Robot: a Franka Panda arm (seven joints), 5 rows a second.
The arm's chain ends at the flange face. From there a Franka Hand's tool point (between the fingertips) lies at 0.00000 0.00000 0.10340 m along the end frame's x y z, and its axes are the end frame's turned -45 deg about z.
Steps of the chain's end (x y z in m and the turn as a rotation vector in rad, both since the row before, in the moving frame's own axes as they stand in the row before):
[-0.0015, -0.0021, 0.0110, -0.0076, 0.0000, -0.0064]
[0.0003, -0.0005, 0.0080, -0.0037, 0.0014, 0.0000]
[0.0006, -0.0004, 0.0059, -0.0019, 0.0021, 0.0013]
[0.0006, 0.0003, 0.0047, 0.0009, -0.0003, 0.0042]
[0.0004, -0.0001, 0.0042, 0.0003, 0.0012, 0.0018]
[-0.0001, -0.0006, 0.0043, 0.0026, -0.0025, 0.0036]
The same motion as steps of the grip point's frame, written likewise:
[-0.0001, -0.0020, 0.0110, -0.0054, -0.0054, -0.0064]
[0.0004, 0.0002, 0.0080, -0.0036, -0.0016, 0.0000]
[0.0007, 0.0004, 0.0059, -0.0028, 0.0001, 0.0013]
[0.0003, 0.0005, 0.0047, 0.0008, 0.0004, 0.0042]
[0.0005, 0.0003, 0.0042, -0.0006, 0.0011, 0.0018]
[0.0004, -0.0009, 0.0043, 0.0036, 0.0001, 0.0036]

